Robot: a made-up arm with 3 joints. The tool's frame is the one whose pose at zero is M. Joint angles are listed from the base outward.
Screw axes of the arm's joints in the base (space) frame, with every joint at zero. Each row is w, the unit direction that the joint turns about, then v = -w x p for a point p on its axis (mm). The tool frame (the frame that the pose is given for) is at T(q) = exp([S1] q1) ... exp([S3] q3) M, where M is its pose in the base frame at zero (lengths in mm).
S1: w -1 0 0 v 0 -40 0
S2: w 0 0 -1 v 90 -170 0
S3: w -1 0 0 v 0 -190 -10
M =
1 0 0 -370
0 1 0 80
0 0 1 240
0 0 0 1
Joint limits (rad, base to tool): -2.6..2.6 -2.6..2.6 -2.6..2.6
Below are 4 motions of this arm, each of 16 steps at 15 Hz.
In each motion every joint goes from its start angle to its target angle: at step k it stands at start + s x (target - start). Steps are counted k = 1, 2, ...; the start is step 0. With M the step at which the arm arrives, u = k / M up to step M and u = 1 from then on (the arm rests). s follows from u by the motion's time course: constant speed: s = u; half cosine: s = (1 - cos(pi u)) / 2; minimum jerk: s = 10 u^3 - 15 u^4 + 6 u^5.
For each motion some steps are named. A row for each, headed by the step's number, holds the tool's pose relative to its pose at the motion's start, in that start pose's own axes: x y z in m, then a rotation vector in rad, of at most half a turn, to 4 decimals.
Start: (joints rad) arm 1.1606 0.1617 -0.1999
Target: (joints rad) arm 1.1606 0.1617 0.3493
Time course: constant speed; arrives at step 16
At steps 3, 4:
3: 0.0000 0.0047 -0.0095 -0.1030 0.0000 0.0000
4: 0.0000 0.0060 -0.0128 -0.1373 0.0000 0.0000

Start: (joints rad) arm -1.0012 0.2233 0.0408
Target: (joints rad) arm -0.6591 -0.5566 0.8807
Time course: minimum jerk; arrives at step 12
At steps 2, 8, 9, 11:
2: -0.0052 -0.0018 -0.0043 -0.0417 -0.0041 0.0275
8: -0.0755 -0.1031 -0.0756 -0.9156 -0.2081 0.5985
9: -0.0764 -0.1241 -0.0793 -1.0315 -0.2558 0.6785
11: -0.0749 -0.1440 -0.0808 -1.1358 -0.3045 0.7529

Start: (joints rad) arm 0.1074 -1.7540 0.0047
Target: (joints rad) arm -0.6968 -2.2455 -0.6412
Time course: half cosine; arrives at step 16
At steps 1, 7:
1: -0.0023 -0.0010 -0.0019 0.0048 -0.0076 0.0047
7: -0.0786 -0.0480 -0.0961 0.1668 -0.2847 0.2336

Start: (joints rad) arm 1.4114 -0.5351 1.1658
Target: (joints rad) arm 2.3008 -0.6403 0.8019
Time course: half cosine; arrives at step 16
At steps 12, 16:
12: 0.0342 -0.0055 0.0891 -0.3292 0.1469 0.3930
16: 0.0424 0.0011 0.1045 -0.3842 0.1882 0.4572

